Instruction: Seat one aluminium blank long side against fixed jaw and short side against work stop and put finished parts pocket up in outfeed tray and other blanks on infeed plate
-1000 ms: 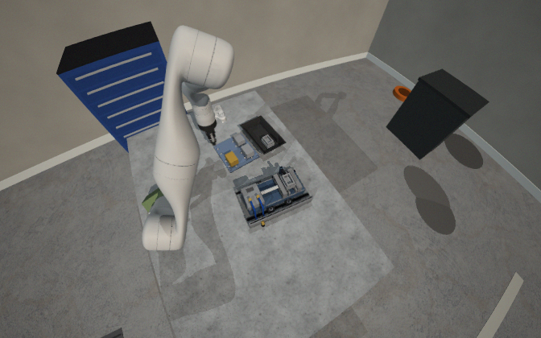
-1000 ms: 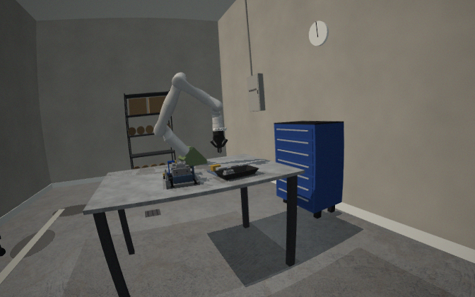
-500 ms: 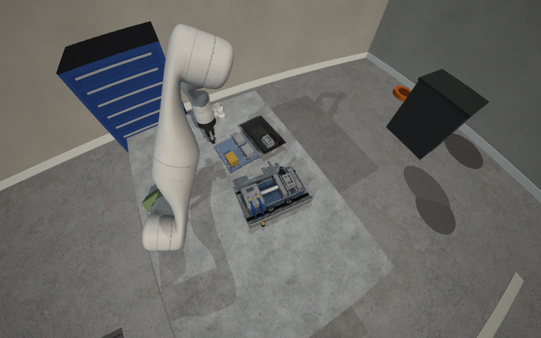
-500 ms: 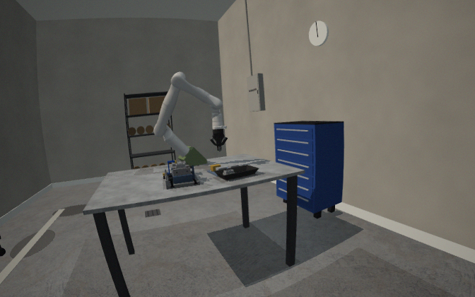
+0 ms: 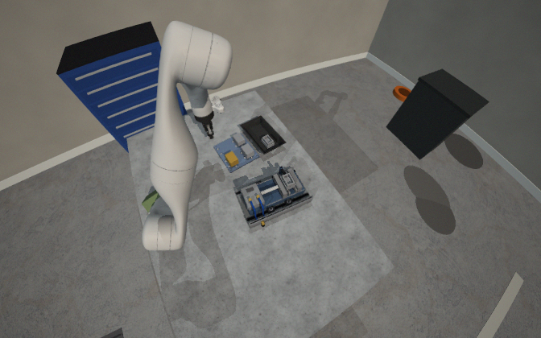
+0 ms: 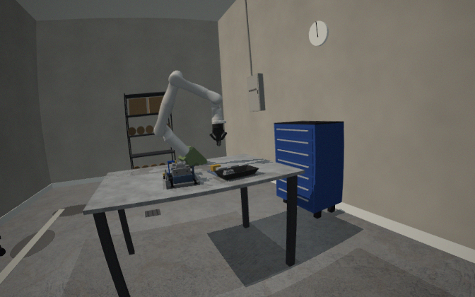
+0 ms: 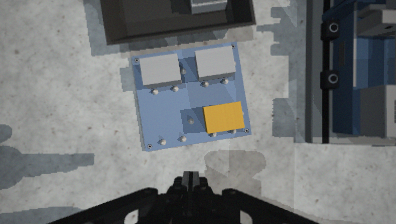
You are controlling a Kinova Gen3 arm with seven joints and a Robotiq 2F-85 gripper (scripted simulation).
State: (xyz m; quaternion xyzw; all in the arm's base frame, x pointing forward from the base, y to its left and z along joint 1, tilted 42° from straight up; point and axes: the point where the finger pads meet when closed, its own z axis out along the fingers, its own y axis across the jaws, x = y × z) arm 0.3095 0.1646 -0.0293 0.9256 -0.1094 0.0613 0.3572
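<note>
The white rod is 330 mm to the right of my hand, 100 mm below it and 70 mm ahead of it. From my hand the other things lie so: brass blank (150 mm below, 60 mm to the right, 40 mm ahead); vise (330 mm to the right, 140 mm below, 90 mm ahead).
</note>
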